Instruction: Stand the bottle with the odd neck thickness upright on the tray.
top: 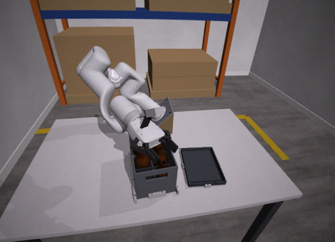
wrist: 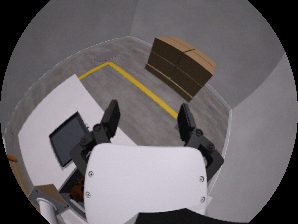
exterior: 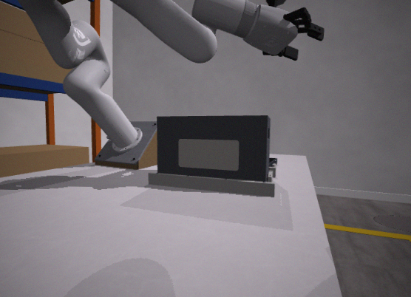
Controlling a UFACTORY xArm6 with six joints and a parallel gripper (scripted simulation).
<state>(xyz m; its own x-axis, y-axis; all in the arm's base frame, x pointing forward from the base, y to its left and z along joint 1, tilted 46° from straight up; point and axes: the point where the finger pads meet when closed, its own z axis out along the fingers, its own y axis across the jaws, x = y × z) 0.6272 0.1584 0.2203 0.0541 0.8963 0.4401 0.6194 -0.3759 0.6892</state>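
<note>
My hand is 220 mm past the dark grey crate, 40 mm to the left of it and 270 mm above it. Also, from my hand: glass bottle: 310 mm behind, 270 mm below; dark tray: 230 mm behind, 240 mm to the left, 340 mm below.
</note>
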